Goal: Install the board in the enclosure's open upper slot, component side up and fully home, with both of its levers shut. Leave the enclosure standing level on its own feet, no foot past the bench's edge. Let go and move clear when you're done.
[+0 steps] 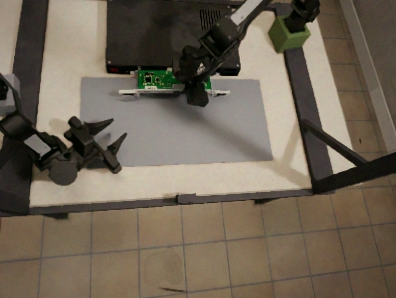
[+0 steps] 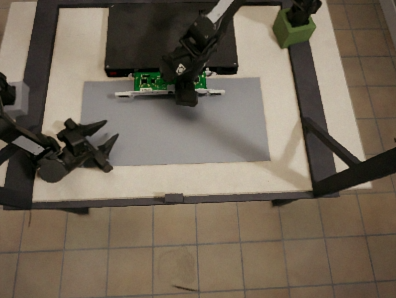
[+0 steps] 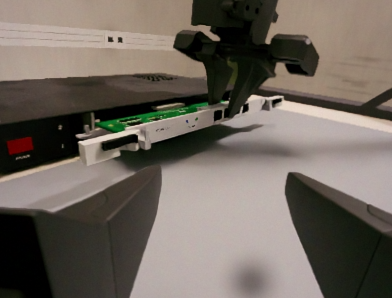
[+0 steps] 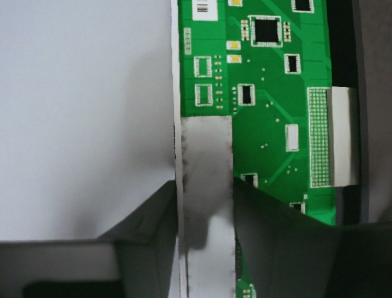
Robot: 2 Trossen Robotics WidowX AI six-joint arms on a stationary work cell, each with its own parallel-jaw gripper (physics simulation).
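Where they show: left gripper, fingertip midpoint: (image 1: 120, 126) (image 2: 112, 127) (image 3: 223, 178); right gripper, fingertip midpoint: (image 1: 182, 89) (image 2: 177, 89) (image 3: 219, 115) (image 4: 203, 187); left arm's base, origin of the base link: (image 2: 4, 96); right arm's base, origin of the base link: (image 1: 294, 25) (image 2: 297, 18).
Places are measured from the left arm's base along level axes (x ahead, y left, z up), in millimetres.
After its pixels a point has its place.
The black enclosure (image 1: 145, 35) @[x 438, y 172, z -10 mm] (image 2: 145, 35) @[x 446, y 185, z -10 mm] (image 3: 35, 100) @[x 380, y 143, z -10 mm] lies at the back, its front facing the grey mat. The green board (image 1: 153, 79) @[x 442, y 11, z -21 mm] (image 2: 150, 81) @[x 447, y 10, z -22 mm] (image 3: 150, 118) @[x 455, y 21, z -22 mm] (image 4: 270, 115) @[x 499, y 6, z -21 mm] is level, component side up, at the enclosure's front; how far its rear edge is inside is hidden. Its white front panel (image 1: 162, 91) @[x 463, y -41, z -10 mm] (image 3: 170, 126) @[x 427, y -35, z -13 mm] stands out over the mat. The panel's end levers (image 1: 127, 92) @[x 358, y -35, z -8 mm] (image 1: 221, 93) @[x 649, y -66, z -8 mm] (image 3: 110, 145) @[x 351, y -41, z -11 mm] (image 3: 274, 102) @[x 635, y -68, z -11 mm] lie roughly along it; whether latched, I cannot tell. My right gripper (image 3: 219, 115) @[x 530, y -32, z -21 mm] (image 4: 203, 187) @[x 530, y -32, z -21 mm] is shut on the board's front panel, near mid-length. My left gripper (image 1: 119, 128) @[x 326, y -150, z 11 mm] (image 2: 112, 128) @[x 326, y -150, z 11 mm] (image 3: 223, 178) @[x 326, y -150, z 11 mm] is open and empty, front left of the board.
The grey mat (image 1: 225, 130) @[x 652, y -175, z -57 mm] (image 2: 225, 130) @[x 666, y -178, z -57 mm] lies in front of the enclosure. White fittings (image 3: 90, 125) @[x 400, y 61, z -28 mm] stick out of the enclosure's front behind the board's left end. A green block (image 1: 290, 36) @[x 937, y 116, z 26 mm] (image 2: 295, 32) @[x 947, y 111, z 22 mm] stands at the back right, a grey block (image 2: 20, 100) @[x 48, y -19, z -1 mm] at the left. Dark frame beams border the bench.
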